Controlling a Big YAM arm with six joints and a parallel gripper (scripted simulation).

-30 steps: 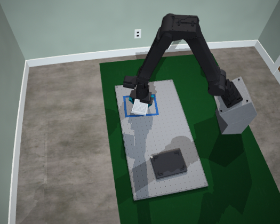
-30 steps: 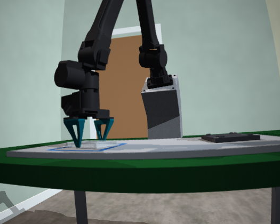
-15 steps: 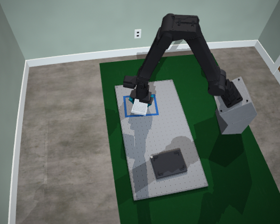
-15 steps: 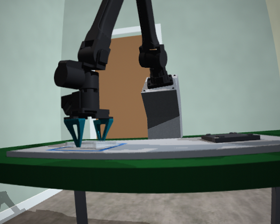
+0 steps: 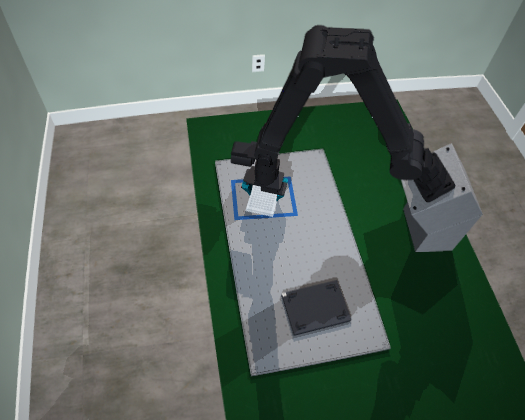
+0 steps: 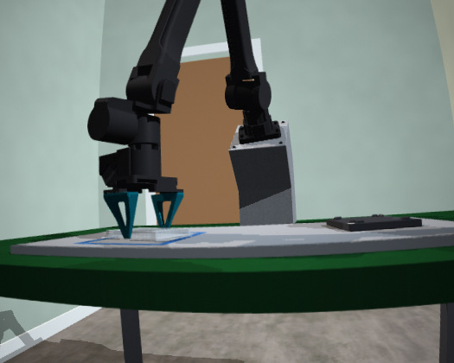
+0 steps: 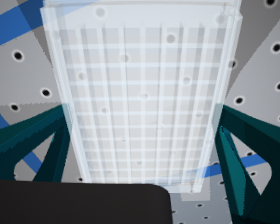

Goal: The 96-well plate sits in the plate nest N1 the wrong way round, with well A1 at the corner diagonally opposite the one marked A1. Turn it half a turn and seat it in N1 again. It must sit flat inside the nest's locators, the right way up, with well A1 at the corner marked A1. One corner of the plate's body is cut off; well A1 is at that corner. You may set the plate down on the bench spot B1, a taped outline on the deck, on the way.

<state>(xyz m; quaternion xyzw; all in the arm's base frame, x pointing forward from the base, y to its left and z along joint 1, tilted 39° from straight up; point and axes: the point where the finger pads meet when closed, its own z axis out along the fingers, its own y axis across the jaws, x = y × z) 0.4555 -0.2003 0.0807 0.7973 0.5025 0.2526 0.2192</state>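
Right now my hand is 39 cm to the right of the plate nest N1, 4 cm past it and 1 cm above it. The rest, counted from my hand: 96-well plate 1 cm below; then A1 label 33 cm to the left, 3 cm ahead.
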